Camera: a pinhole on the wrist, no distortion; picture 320 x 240 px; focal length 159.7 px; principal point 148.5 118.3 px. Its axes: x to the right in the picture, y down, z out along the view. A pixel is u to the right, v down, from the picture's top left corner.
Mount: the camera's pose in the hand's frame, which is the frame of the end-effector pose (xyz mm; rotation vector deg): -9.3 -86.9 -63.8 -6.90 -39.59 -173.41
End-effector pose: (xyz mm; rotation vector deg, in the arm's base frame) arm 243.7 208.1 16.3 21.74 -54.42 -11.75
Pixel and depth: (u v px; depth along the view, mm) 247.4 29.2 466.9
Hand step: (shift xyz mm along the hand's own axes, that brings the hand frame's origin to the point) -279.1 345.7 267.1
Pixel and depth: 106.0 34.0 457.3
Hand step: 130.6 331.2 232.5
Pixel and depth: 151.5 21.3 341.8
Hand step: -3.2 248.5 154.0
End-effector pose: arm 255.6 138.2 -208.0 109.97 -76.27 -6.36
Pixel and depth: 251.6 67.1 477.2
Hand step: -291.7 253.1 324.3
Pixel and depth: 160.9 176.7 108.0
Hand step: -8.3 -75.7 50.9
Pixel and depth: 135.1 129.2 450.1
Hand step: 60.4 81.7 350.6
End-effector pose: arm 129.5 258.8 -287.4 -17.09 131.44 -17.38
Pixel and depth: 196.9 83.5 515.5
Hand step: -135.8 235.7 363.7
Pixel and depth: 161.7 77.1 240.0
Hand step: -16.0 72.8 126.7
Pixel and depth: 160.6 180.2 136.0
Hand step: -7.7 -75.4 82.0
